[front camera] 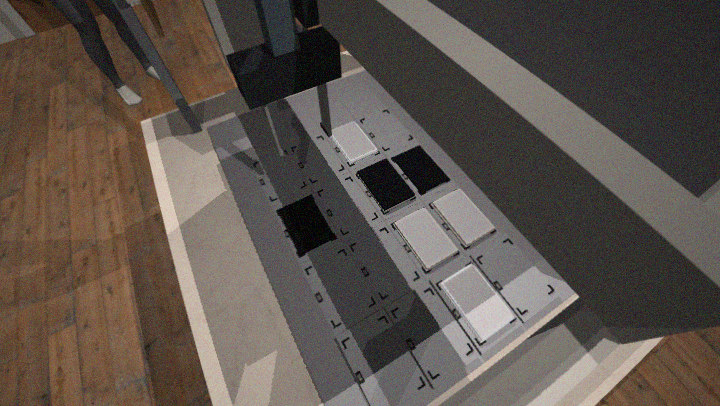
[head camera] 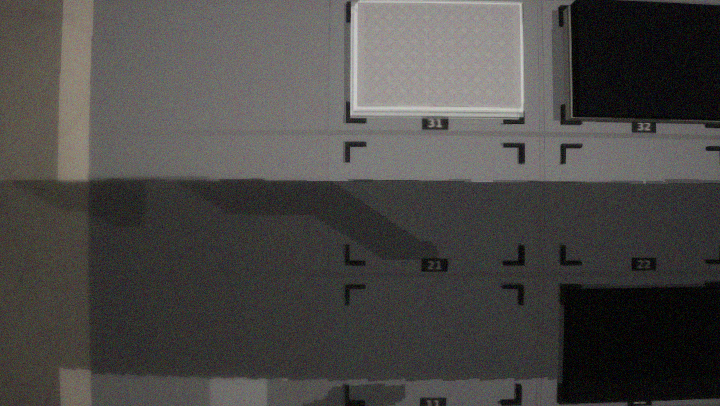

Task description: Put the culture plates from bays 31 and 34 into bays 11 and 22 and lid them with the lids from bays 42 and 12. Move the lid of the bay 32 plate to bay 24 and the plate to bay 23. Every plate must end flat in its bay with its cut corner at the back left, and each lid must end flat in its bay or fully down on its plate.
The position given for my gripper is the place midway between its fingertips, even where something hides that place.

In view: my gripper (front camera: 303, 140), a black lid (head camera: 623, 66), a black lid (head camera: 615, 339) and a black lid (front camera: 418, 166).
